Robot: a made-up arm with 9 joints.
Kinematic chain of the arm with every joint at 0, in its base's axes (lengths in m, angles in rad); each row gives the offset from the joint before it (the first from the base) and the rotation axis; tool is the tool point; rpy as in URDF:
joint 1: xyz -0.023 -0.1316 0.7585 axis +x
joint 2: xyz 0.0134 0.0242 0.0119 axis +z
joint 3: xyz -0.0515 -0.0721 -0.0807 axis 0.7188 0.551 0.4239
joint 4: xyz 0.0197 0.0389 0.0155 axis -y
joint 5: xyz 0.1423 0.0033 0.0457 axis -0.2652 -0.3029 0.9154
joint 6: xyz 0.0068 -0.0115 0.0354 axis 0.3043 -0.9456 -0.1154
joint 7: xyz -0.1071 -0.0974 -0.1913 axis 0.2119 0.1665 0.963
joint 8: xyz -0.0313 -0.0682 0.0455 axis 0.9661 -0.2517 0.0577
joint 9: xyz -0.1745 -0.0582 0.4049 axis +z
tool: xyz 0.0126 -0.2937 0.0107 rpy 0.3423 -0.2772 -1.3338
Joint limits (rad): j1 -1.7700..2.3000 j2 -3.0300..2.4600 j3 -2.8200..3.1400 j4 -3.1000..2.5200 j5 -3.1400..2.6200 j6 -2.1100..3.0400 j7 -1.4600..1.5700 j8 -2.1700..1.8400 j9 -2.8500..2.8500
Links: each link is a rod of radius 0.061 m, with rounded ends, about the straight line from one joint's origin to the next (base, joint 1, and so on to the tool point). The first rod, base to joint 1, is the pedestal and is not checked.
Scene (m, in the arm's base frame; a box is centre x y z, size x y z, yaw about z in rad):
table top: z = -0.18
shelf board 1: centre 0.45 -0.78 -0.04 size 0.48 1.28 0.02 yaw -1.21
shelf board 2: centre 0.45 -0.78 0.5 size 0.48 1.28 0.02 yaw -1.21
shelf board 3: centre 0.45 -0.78 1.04 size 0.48 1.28 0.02 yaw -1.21
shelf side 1: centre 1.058 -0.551 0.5 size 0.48 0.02 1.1 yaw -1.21
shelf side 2: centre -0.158 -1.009 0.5 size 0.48 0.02 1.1 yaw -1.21
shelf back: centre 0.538 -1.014 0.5 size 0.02 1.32 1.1 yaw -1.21
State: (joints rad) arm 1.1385 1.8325 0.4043 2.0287 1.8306 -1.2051 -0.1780 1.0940 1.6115
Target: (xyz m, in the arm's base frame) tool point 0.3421 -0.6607 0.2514
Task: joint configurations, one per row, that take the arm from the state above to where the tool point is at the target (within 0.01 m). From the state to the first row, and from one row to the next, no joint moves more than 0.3 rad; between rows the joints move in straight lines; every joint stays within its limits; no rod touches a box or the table.
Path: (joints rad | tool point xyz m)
1: 1.0959 1.7800 0.4033 2.0594 1.8042 -1.1859 -0.1949 1.2358 1.3756 | 0.2505 -0.6029 0.2284
2: 1.0534 1.7275 0.4024 2.0900 1.7778 -1.1667 -0.2118 1.3776 1.1398 | 0.3420 -0.6607 0.2513

